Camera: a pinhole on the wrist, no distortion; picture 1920 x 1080 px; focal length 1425.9 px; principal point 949.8 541.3 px. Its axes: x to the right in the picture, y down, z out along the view. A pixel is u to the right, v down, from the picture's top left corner.
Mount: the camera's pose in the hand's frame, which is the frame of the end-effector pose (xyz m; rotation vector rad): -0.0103 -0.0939 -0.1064 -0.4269 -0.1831 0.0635
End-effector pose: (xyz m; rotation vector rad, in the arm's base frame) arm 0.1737 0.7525 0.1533 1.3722 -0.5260 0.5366
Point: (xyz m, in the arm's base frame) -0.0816 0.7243 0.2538
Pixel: outside the picture
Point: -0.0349 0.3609 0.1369
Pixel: 745.4 405.4
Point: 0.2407 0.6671 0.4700
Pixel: outside the picture
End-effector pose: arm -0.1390 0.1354 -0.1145 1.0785 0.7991 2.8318
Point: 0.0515 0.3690 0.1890
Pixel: 1506.0 52.6
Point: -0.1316 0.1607 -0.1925
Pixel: 581.0 605.4
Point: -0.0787 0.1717 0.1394
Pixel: 1777.0 691.3
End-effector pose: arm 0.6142 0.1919 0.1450 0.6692 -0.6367 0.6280
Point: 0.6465 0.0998 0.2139
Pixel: 1603.9 155.7
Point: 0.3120 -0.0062 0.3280
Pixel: 909.2 636.9
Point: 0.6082 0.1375 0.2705
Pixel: 1713.9 564.8
